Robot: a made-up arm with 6 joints. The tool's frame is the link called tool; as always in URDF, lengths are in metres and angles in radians.
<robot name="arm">
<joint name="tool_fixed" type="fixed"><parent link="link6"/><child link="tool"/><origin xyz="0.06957 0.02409 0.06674" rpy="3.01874 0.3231 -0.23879"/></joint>
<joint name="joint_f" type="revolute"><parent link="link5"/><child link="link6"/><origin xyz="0.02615 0.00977 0.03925" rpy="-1.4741 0.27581 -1.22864"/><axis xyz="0 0 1"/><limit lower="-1.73" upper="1.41"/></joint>
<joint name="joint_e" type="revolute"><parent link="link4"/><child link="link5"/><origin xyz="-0.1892 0.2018 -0.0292" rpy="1.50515 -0.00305 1.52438"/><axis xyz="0 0 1"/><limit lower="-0.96" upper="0.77"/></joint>
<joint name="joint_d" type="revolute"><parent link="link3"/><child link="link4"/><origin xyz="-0.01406 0.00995 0.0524" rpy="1.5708 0 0.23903"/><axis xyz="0 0 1"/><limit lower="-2.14" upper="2.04"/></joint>
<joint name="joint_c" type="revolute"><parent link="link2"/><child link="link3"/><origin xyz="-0.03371 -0.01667 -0.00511" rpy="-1.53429 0 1.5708"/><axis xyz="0 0 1"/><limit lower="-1.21" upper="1.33"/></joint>
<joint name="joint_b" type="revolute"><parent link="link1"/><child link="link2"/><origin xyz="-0.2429 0.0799 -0.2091" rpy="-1.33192 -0.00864 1.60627"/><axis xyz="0 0 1"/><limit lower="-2.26" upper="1.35"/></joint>
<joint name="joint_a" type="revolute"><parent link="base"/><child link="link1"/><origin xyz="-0.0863 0.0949 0.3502" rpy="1.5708 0 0"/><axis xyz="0 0 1"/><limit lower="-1.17" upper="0.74"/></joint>
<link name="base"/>
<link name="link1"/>
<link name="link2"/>
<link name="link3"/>
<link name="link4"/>
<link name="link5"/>
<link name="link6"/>
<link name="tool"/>
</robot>
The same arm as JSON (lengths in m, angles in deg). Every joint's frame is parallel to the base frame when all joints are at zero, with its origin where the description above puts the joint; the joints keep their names.
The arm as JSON. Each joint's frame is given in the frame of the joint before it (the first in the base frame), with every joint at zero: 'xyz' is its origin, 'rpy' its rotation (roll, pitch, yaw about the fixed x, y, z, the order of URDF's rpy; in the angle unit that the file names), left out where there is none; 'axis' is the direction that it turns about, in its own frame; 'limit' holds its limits. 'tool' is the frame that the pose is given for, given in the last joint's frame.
{"units": {"length": "m", "angle": "deg"}, "joints": [{"name": "joint_a", "type": "revolute", "origin": {"xyz": [-0.0863, 0.0949, 0.3502]}, "axis": "-y", "limit": {"lower": -67.04, "upper": 42.4}}, {"name": "joint_b", "type": "revolute", "origin": {"xyz": [-0.2429, 0.2091, 0.0799]}, "axis": [-0.97092, -0.236605, -0.036501], "limit": {"lower": -129.49, "upper": 77.35}}, {"name": "joint_c", "type": "revolute", "origin": {"xyz": [0.0101, -0.0147, -0.0335]}, "axis": "-z", "limit": {"lower": -69.33, "upper": 76.2}}, {"name": "joint_d", "type": "revolute", "origin": {"xyz": [0.013, -0.0113, -0.0524]}, "axis": "-x", "limit": {"lower": -122.61, "upper": 116.88}}, {"name": "joint_e", "type": "revolute", "origin": {"xyz": [0.0292, -0.1892, -0.2018]}, "axis": [-0.065598, 0.996762, 0.046498], "limit": {"lower": -55.0, "upper": 44.12}}, {"name": "joint_f", "type": "revolute", "origin": {"xyz": [-0.0124, 0.0397, -0.0243]}, "axis": [-0.317504, 0.116201, -0.94111], "limit": {"lower": -99.12, "upper": 80.79}}], "tool": {"origin": {"xyz": [0.0375, -0.0294, -0.0872], "rpy": [0.0, 0.0, 0.0]}}}
